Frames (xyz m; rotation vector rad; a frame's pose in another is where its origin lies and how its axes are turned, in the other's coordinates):
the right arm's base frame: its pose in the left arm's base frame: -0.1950 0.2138 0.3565 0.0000 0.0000 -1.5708
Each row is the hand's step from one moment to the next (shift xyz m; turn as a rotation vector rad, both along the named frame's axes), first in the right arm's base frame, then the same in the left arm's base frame.
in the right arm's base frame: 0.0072 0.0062 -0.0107 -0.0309 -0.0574 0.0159
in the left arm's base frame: 0.0062 -0.0072 -0.0107 -0.0574 0.0309 0.0159
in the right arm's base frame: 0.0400 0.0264 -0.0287 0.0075 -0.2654 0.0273
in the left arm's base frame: 0.0264 -0.0400 -0.0287 -0.2654 -0.0075 0.0273
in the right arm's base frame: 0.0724 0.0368 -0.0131 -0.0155 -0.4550 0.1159
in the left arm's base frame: 0.0368 -0.0724 -0.0131 -0.4550 0.0155 0.1159
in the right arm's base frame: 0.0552 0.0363 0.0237 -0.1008 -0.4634 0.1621
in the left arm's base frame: 0.0363 -0.0552 0.0237 -0.4634 0.1008 0.1621
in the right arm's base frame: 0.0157 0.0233 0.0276 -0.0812 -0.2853 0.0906
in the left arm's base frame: 0.0233 -0.0157 0.0276 -0.2853 0.0812 0.0906
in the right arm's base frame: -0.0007 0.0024 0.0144 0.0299 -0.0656 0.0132
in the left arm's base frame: 0.0024 0.0007 0.0144 -0.0656 -0.0299 0.0132
